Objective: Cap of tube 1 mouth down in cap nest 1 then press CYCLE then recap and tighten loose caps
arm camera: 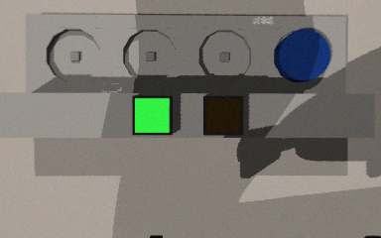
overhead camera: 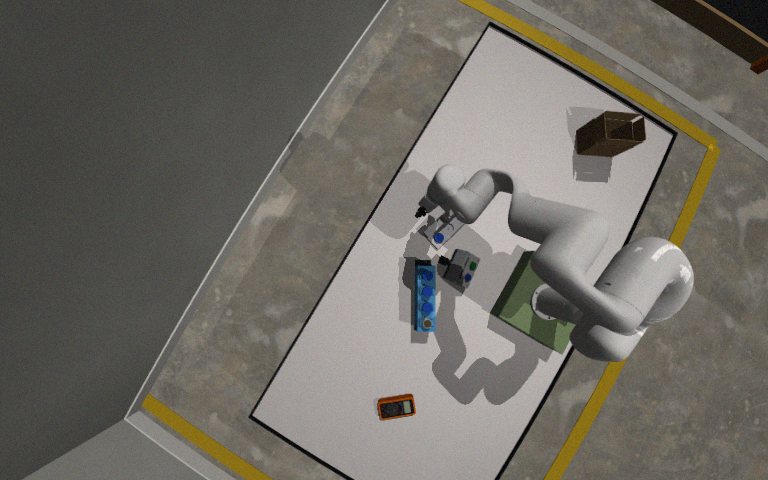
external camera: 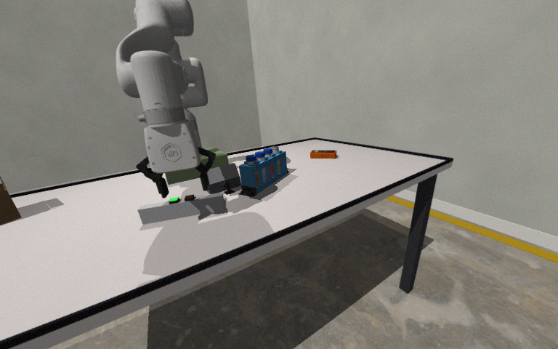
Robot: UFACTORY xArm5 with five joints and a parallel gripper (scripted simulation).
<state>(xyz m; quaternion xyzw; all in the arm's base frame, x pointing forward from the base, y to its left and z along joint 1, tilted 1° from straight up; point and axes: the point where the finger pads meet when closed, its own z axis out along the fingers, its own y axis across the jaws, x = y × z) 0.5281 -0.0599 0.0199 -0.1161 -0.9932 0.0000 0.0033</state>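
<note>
My hand is 9 cm past the blue cap, 7 cm to the right of it and 9 cm above it. The rest, counted from my hand: green key (24 cm behind, 10 cm to the left, 4 cm below); then grey key housing (23 cm behind, 12 cm to the left, 5 cm below); then blue key (25 cm behind, 14 cm to the left, 4 cm below).
</note>
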